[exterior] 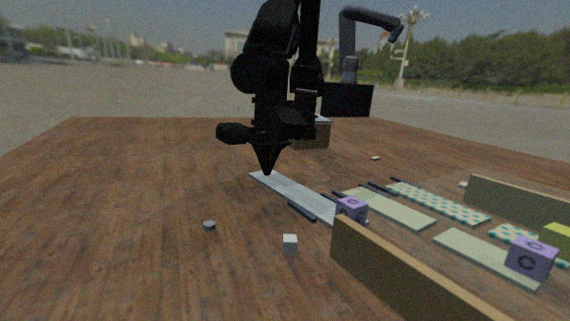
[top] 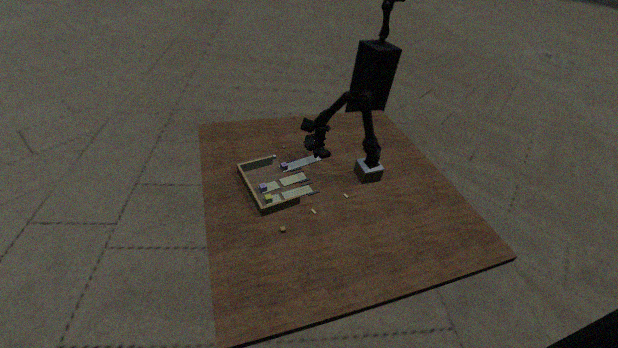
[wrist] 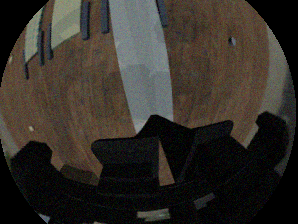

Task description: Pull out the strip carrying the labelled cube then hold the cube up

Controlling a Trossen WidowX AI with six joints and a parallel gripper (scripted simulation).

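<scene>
Now: gripper tip 21 cm short of the cube and 8 cm to the left of it. The rest, counted from my gripper tip: disc: 12 cm ahead, 15 cm to the right.
</scene>
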